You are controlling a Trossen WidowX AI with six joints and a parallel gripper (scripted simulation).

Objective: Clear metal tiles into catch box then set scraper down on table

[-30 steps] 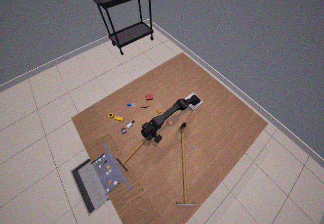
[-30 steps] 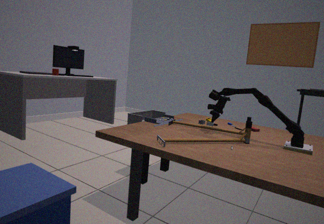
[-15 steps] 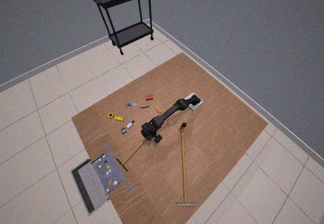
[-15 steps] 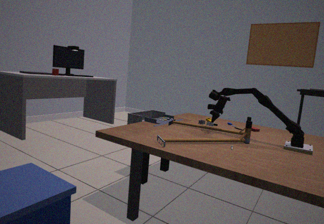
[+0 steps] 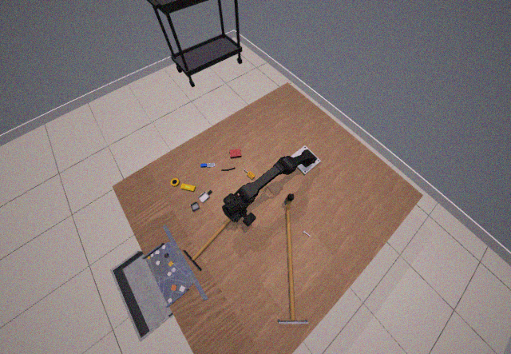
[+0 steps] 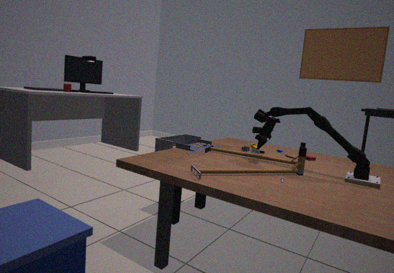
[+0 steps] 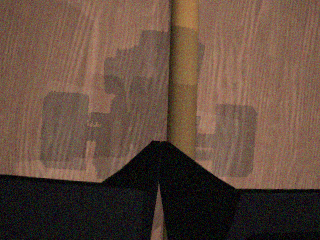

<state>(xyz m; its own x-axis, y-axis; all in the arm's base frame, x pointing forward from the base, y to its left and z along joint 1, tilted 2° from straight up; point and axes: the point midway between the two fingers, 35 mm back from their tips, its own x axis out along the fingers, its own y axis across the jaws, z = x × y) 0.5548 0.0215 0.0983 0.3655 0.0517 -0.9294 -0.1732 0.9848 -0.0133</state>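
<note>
The long scraper lies 30 mm ahead of my gripper tip, 10 mm to the right of it and 10 mm below it. From my gripper tip the other things lie so: scoop 80 mm ahead, 220 mm to the right, 60 mm below; then grey box 170 mm ahead, 200 mm to the right, 60 mm below; then yellow ribbed bit 220 mm behind, 170 mm to the right, 50 mm below.
</note>
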